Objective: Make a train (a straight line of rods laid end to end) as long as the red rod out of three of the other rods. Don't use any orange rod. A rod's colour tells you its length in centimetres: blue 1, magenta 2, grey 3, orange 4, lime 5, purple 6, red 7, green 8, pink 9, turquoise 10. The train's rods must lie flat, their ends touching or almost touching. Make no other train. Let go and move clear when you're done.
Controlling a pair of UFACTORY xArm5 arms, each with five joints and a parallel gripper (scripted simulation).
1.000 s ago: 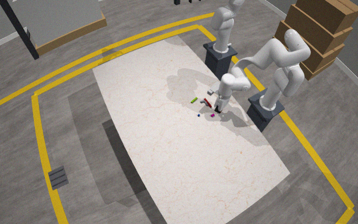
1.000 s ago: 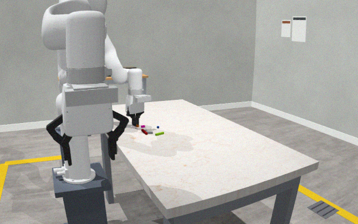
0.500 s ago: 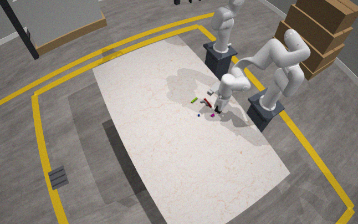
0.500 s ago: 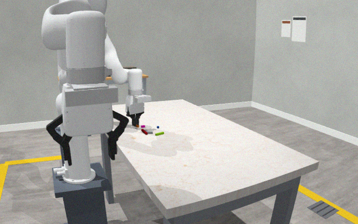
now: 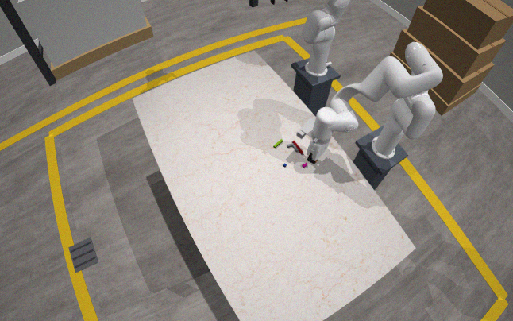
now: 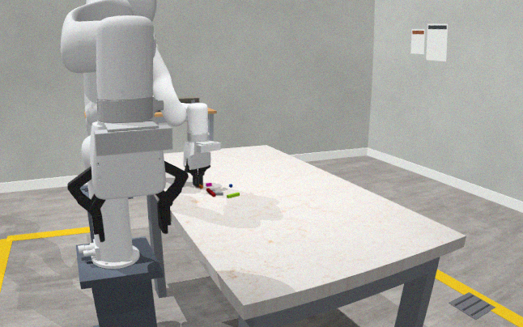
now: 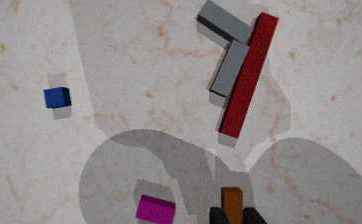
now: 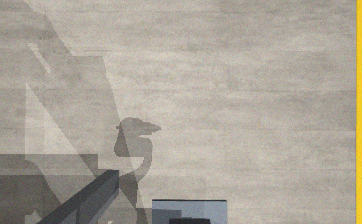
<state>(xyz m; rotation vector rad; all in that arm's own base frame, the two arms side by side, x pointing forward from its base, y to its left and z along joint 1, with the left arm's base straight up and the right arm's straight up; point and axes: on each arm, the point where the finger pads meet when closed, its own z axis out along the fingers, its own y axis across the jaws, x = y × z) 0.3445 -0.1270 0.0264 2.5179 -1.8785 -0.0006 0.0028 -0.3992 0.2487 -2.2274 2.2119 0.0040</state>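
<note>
Right now the orange rod is 2 cm below my left hand. Round my left hand: red rod 9 cm to the right, 2 cm below, 2 cm ahead; then blue rod 12 cm ahead, 3 cm to the right, 2 cm below; then magenta rod 4 cm ahead, 2 cm below.
</note>
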